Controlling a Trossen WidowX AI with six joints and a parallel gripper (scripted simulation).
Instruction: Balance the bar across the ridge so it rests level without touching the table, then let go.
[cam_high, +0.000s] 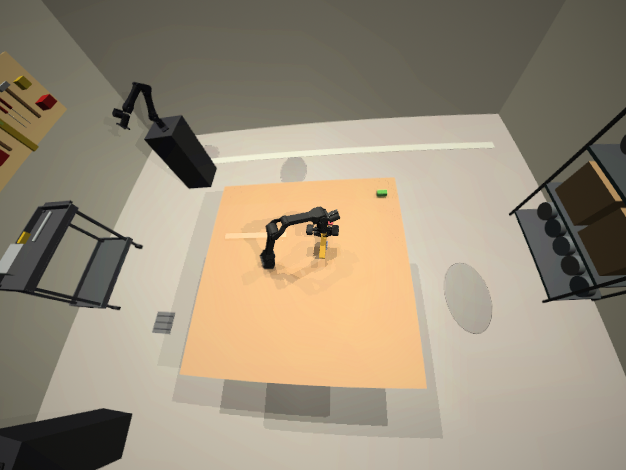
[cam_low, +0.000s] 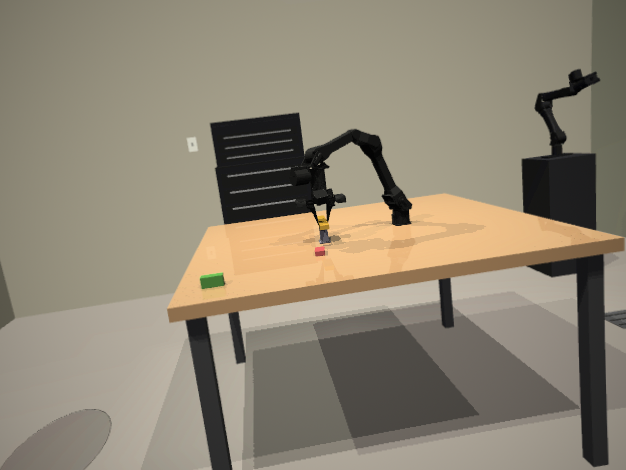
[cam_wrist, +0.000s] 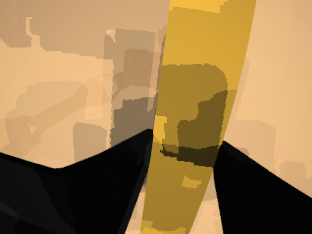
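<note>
My gripper tip is 3 cm to the left of the yellow bar. The rest, counted from my gripper tip: green block (39 cm ahead, 35 cm to the left, 6 cm below); then red block (15 cm to the left, 7 cm below, 4 cm ahead).
</note>
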